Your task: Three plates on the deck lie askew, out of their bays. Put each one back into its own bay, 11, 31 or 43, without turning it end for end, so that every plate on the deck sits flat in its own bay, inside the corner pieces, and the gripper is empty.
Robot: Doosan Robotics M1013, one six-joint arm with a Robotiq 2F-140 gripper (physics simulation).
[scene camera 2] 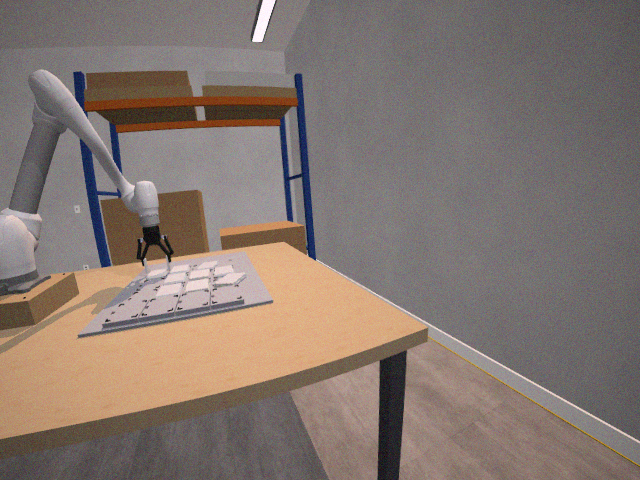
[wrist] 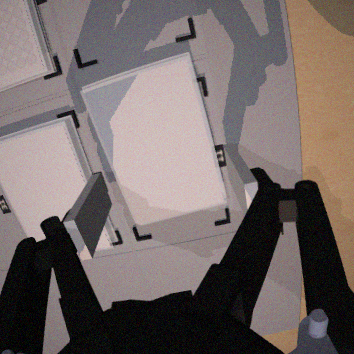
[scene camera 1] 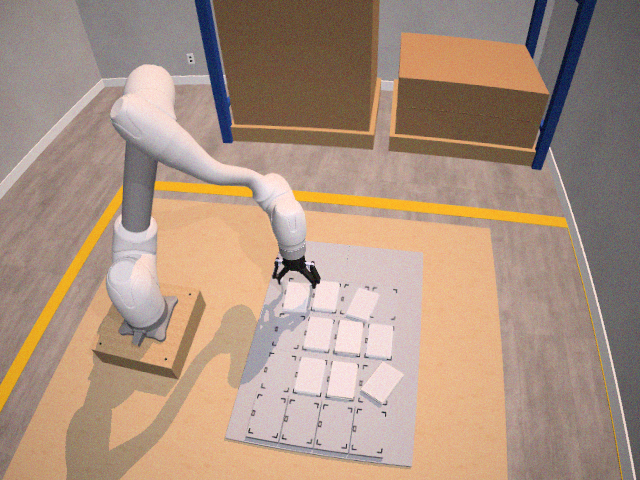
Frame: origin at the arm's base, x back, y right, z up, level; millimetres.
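Seen in the pictures: gripper, between the fingertips: [scene camera 2: 158,271] [wrist: 164,175] [scene camera 1: 297,291]; arm's base, origin of its link: [scene camera 2: 16,287] [scene camera 1: 149,316].
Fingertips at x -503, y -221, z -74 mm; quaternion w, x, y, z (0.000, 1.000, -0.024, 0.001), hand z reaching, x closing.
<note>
Pixels of each thing's top centre, then the offset from my fingertips to it. "pt": a spot on its surface instead. Level surfaces: height alone.
- white plate, centre of its top: [wrist: 158,151] [scene camera 1: 296,295] [scene camera 2: 157,271] dx +2, dy +22, dz +2 mm
- right-side corner piece, a spot on its surface: [wrist: 202,86] pt dx +48, dy +58, dz -14 mm
- second plate, centre of its top: [scene camera 1: 363,303] [scene camera 2: 207,264] dx -244, dy +34, dz +1 mm
- third plate, centre of its top: [scene camera 1: 382,381] [scene camera 2: 230,277] dx -327, dy +338, dz +2 mm
- grey deck, height of its surface: dz -16 mm
- neighbouring plate, centre of its top: [wrist: 48,199] [scene camera 1: 326,294] [scene camera 2: 180,268] dx -106, dy +6, dz -2 mm
My open, empty gripper [scene camera 1: 298,289] [scene camera 2: 157,266] [wrist: 172,200] straddles the white plate [scene camera 1: 296,299] [scene camera 2: 157,274] [wrist: 157,135] in the deck's back-left bay. Gaps show between this plate and both finger pads in the wrist view. Its near end stops short of two corner pieces [wrist: 142,234]; its far end reaches past the right-side corner piece [wrist: 202,86], seemingly raised, tilt unclear. A second plate [scene camera 1: 362,303] [scene camera 2: 209,264] lies askew in the back row, third column. A third plate [scene camera 1: 382,382] [scene camera 2: 229,279] lies strongly turned at the right of the third row. Bay numbers are unreadable.
On the grey deck [scene camera 1: 408,289] [scene camera 2: 258,299], a neighbouring plate [scene camera 1: 326,297] [wrist: 45,170] sits close beside the left finger in the wrist view. More plates stand in the two middle rows. The wooden robot base [scene camera 1: 188,335] is left of the deck.
</note>
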